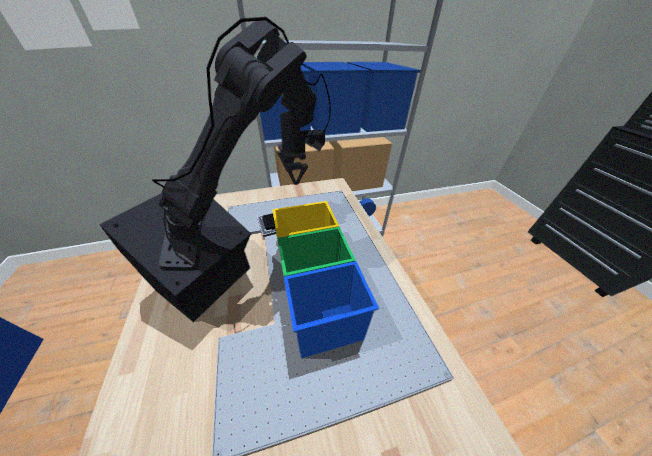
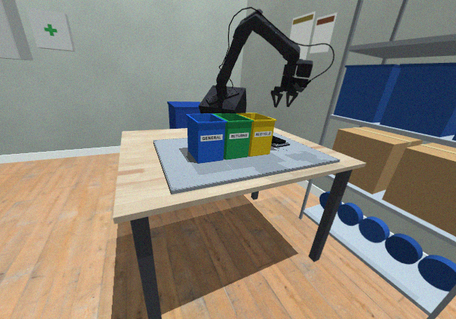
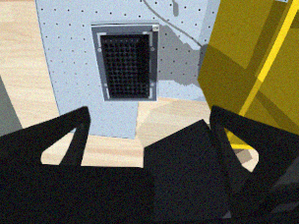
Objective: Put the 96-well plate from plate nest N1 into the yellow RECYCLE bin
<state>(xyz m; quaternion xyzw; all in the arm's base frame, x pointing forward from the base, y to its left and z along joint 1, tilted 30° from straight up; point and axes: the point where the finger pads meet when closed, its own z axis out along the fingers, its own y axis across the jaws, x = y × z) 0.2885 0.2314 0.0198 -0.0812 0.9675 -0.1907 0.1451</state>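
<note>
Right now my hand is 210 mm above the black 96-well plate, 60 mm past it and 40 mm to the right of it. Also, from my hand: green returns bin (300 mm to the right, 140 mm below); then yellow recycle bin (170 mm to the right, 140 mm below); then plate nest N1 (230 mm below, 60 mm behind, 40 mm to the left).
</note>
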